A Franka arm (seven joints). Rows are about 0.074 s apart.
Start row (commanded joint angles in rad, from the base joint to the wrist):
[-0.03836 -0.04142 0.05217 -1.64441 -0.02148 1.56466 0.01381]
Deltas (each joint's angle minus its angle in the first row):
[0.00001 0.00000 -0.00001 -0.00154 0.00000 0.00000 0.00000]
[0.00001 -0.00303 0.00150 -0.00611 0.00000 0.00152 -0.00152]
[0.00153 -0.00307 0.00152 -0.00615 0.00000 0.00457 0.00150]
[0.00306 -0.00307 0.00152 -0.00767 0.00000 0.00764 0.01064]
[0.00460 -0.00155 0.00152 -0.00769 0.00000 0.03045 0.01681]
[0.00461 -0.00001 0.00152 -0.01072 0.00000 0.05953 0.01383]
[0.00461 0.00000 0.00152 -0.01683 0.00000 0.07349 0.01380]
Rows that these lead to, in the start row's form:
[-0.03835 -0.04142 0.05216 -1.64595 -0.02148 1.56466 0.01381]
[-0.03835 -0.04445 0.05367 -1.65052 -0.02148 1.56618 0.01229]
[-0.03683 -0.04449 0.05369 -1.65056 -0.02148 1.56923 0.01531]
[-0.03530 -0.04449 0.05369 -1.65208 -0.02148 1.57230 0.02445]
[-0.03376 -0.04297 0.05369 -1.65210 -0.02148 1.59511 0.03062]
[-0.03375 -0.04143 0.05369 -1.65513 -0.02148 1.62419 0.02764]
[-0.03375 -0.04142 0.05369 -1.66124 -0.02148 1.63815 0.02761]

